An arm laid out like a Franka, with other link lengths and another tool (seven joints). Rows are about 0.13 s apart.
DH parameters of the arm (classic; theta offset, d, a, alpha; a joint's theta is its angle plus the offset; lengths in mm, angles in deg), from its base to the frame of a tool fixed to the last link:
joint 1: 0 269.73 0 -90
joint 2: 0 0 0 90
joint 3: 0 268.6 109.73 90
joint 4: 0 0 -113.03 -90
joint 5: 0 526.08 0 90
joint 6: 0 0 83.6 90
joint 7: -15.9 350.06 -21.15 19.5
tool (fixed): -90 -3.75 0 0
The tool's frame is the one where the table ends.
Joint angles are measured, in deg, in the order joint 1, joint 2, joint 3, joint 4, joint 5, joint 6, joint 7. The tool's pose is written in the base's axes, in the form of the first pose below.
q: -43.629 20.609 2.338 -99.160 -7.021 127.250 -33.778
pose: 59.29, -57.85, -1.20, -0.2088, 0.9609, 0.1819, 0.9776, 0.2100, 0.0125
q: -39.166 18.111 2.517 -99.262 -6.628 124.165 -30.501
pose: 63.14, -52.33, 1.64, -0.2244, 0.9552, 0.1932, 0.9741, 0.2257, 0.0156
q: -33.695 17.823 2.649 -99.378 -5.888 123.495 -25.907
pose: 67.71, -45.31, 1.72, -0.2372, 0.9488, 0.2087, 0.9712, 0.2364, 0.0292
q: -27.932 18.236 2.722 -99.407 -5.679 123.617 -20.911
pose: 71.82, -37.85, 1.09, -0.2517, 0.9429, 0.2181, 0.9676, 0.2494, 0.0386
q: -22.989 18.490 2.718 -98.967 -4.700 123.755 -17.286
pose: 75.21, -31.11, 1.17, -0.2702, 0.9351, 0.2295, 0.9628, 0.2636, 0.0597
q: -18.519 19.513 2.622 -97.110 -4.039 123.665 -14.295
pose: 78.36, -25.20, 1.69, -0.2923, 0.9272, 0.2341, 0.9563, 0.2809, 0.0817
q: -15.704 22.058 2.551 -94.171 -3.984 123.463 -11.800
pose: 80.56, -21.59, 1.19, -0.2971, 0.9248, 0.2376, 0.9547, 0.2836, 0.0901
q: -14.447 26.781 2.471 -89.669 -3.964 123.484 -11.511
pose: 82.42, -20.23, -0.79, -0.3096, 0.9195, 0.2423, 0.9508, 0.2966, 0.0891
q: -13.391 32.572 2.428 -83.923 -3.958 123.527 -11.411
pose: 84.52, -19.14, -3.14, -0.3225, 0.9142, 0.2454, 0.9465, 0.3095, 0.0909
